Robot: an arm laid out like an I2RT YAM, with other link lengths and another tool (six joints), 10 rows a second.
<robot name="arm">
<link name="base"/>
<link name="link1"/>
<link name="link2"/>
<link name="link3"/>
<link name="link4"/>
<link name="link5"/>
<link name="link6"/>
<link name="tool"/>
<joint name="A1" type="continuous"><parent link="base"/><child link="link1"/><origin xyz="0 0 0.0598"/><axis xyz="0 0 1"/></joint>
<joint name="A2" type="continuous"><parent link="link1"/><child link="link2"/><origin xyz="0.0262 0.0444 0.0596"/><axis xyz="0 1 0"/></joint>
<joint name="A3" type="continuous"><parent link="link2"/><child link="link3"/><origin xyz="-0.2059 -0.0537 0"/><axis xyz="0 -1 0"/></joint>
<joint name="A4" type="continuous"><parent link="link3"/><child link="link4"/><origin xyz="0.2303 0.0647 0.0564"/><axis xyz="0 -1 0"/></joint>
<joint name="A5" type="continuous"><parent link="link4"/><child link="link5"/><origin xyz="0.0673 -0.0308 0.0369"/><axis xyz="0 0 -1"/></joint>
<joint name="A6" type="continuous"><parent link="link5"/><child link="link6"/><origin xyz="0.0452 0 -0.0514"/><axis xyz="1 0 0"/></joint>
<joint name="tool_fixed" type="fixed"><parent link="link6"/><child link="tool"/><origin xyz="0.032 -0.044 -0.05" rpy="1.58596 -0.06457 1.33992"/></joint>
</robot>
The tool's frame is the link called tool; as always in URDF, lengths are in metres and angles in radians. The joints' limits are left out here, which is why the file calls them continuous.
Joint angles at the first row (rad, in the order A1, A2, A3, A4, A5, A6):
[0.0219, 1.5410, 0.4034, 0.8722, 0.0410, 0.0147]
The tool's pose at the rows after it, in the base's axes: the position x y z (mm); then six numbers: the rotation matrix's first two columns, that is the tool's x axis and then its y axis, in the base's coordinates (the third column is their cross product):
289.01 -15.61 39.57 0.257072 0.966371 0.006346 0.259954 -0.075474 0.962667
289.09 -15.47 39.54 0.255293 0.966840 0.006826 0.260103 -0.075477 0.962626
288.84 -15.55 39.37 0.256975 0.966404 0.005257 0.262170 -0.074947 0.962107
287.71 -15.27 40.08 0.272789 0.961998 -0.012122 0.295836 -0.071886 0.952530
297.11 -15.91 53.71 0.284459 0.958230 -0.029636 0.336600 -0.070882 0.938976
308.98 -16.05 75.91 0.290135 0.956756 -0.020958 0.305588 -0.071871 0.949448
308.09 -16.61 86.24 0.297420 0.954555 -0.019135 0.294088 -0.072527 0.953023
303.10 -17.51 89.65 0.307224 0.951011 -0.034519 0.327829 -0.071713 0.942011
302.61 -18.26 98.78 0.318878 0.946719 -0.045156 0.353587 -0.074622 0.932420
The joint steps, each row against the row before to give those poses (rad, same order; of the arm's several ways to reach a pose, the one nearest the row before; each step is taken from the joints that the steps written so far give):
[-0.0011, -0.0001, 0.0000, 0.0000, -0.0023, 0.0000]
[0.0000, 0.0001, 0.0000, 0.0001, -0.0019, 0.0000]
[0.0004, -0.0001, 0.0004, -0.0028, 0.0023, -0.0004]
[0.0076, -0.0106, 0.0210, -0.0682, 0.0252, 0.0000]
[0.0004, -0.0233, 0.0908, -0.1583, 0.0141, 0.0004]
[-0.0004, -0.0362, 0.0690, -0.0729, 0.0049, 0.0000]
[0.0000, -0.0435, 0.0084, -0.0404, 0.0077, 0.0004]
[0.0004, -0.0290, 0.0126, -0.0782, 0.0122, 0.0003]
[0.0000, -0.0202, 0.0427, -0.0919, 0.0130, 0.0039]

